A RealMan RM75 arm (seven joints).
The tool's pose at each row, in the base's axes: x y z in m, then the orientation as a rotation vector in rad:
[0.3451, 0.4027, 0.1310, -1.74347, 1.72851, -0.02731]
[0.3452, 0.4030, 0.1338, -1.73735, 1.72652, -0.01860]
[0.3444, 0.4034, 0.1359, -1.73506, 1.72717, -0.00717]
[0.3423, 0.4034, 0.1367, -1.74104, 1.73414, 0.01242]
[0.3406, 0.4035, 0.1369, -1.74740, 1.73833, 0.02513]
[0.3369, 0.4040, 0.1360, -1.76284, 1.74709, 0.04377]
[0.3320, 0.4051, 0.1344, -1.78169, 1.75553, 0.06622]
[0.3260, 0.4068, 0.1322, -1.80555, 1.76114, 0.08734]
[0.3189, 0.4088, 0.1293, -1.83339, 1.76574, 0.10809]
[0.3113, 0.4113, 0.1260, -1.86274, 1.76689, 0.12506]
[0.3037, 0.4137, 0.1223, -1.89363, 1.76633, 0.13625]
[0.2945, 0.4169, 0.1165, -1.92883, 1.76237, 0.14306]
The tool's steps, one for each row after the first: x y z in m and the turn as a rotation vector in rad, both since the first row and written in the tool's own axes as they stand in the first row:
[-0.0015, -0.0014, -0.0020, 0.00023, -0.00798, 0.00439]
[-0.0028, -0.0016, -0.0038, -0.00436, -0.01431, 0.00886]
[-0.0034, -0.0001, -0.0054, -0.02073, -0.01779, 0.01435]
[-0.0038, 0.0013, -0.0063, -0.03281, -0.01928, 0.01646]
[-0.0043, 0.0050, -0.0071, -0.05534, -0.01746, 0.01769]
[-0.0052, 0.0102, -0.0076, -0.08185, -0.01628, 0.01798]
[-0.0065, 0.0167, -0.0079, -0.10975, -0.01412, 0.01396]
[-0.0079, 0.0245, -0.0081, -0.13956, -0.01064, 0.00738]
[-0.0096, 0.0330, -0.0079, -0.16710, -0.00666, -0.00256]
[-0.0111, 0.0416, -0.0075, -0.19199, -0.00017, -0.01545]
[-0.0125, 0.0527, -0.0059, -0.21613, 0.00818, -0.03309]

